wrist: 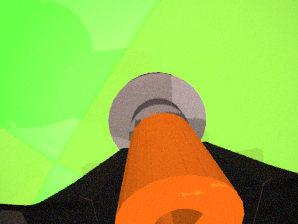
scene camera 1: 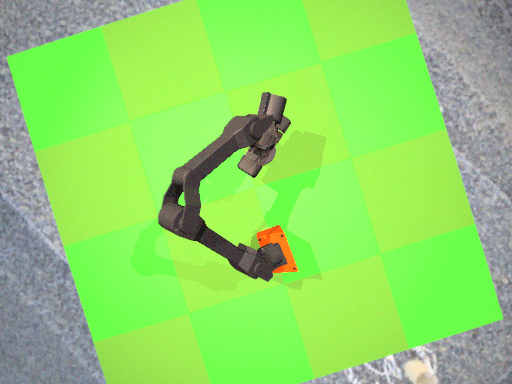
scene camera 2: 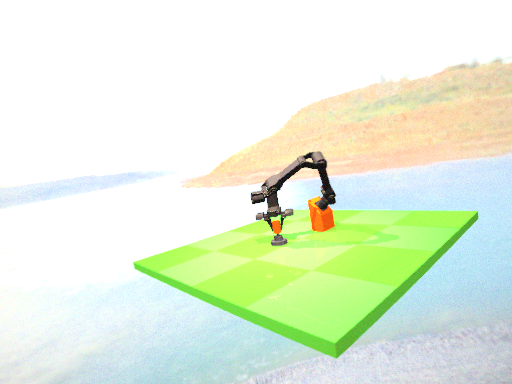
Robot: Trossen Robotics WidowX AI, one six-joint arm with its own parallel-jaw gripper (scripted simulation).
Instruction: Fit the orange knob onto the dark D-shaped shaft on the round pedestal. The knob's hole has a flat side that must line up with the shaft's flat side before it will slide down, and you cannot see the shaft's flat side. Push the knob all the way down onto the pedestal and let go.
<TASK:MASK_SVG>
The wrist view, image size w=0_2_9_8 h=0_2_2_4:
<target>my gripper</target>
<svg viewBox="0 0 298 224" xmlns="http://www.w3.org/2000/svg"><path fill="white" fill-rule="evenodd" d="M129 148L120 149L113 156L109 156L108 159L98 164L92 171L80 177L80 180L77 179L71 185L65 186L63 190L59 190L59 192L52 194L49 198L44 198L44 201L41 200L33 205L0 204L0 224L116 224L118 200L120 200L122 176L124 176ZM202 143L208 149L210 155L213 156L213 160L216 161L217 165L220 165L223 175L234 186L238 197L241 197L243 205L242 224L298 224L298 172L273 167L273 165L262 163L262 161L257 159L250 159L250 157L241 155L241 153L231 152L230 149L222 148L214 143L210 144L206 143L206 141Z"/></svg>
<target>orange knob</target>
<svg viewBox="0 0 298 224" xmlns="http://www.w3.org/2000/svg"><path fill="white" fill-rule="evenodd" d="M141 120L141 123L134 128L132 139L130 139L128 159L126 159L124 176L122 176L120 200L118 200L116 224L242 224L243 205L241 197L238 197L234 186L223 175L220 165L217 165L216 161L213 160L213 156L210 155L208 149L198 139L188 121L174 115L174 113L156 113L156 115L148 116L146 119Z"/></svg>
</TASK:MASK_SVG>
